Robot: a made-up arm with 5 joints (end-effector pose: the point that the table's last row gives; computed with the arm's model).
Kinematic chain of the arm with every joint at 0, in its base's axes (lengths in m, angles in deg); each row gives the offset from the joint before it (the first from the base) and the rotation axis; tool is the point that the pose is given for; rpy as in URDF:
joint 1: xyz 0 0 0.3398 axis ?
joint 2: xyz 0 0 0 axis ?
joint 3: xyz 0.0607 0 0.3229 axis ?
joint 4: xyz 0.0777 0 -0.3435 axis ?
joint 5: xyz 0.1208 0 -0.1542 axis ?
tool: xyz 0 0 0 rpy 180 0 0
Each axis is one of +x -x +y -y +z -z.
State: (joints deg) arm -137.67 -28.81 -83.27 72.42 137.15
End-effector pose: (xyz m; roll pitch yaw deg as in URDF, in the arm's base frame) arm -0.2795 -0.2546 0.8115 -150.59 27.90 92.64
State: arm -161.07 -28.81 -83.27 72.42 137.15
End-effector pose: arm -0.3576 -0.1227 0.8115 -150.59 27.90 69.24
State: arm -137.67 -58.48 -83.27 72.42 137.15
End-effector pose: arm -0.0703 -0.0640 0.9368 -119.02 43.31 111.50
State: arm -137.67 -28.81 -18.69 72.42 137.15
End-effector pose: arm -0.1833 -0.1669 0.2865 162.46 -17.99 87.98
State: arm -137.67 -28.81 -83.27 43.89 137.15
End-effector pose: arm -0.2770 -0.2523 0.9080 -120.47 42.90 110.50
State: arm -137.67 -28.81 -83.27 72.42 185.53
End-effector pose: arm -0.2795 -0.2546 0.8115 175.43 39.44 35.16
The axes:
joint 1: +z
joint 2: +y
joint 3: +y
joint 4: +y
joint 5: -z

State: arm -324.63 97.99 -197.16 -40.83 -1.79
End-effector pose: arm 0.5257 0.3731 0.5620 1.50 -39.98 -146.97
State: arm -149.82 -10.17 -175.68 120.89 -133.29
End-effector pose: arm -0.0702 -0.0409 1.0463 122.69 38.41 -38.08
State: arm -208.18 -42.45 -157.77 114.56 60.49
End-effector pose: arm 0.1780 -0.0953 1.0233 -94.98 -29.42 64.27
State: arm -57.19 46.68 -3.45 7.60 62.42
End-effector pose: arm 0.0296 -0.0459 0.0226 132.59 21.04 -128.93
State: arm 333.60 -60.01 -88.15 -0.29 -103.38
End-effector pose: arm -0.1401 0.0695 1.0812 30.85 6.95 52.14
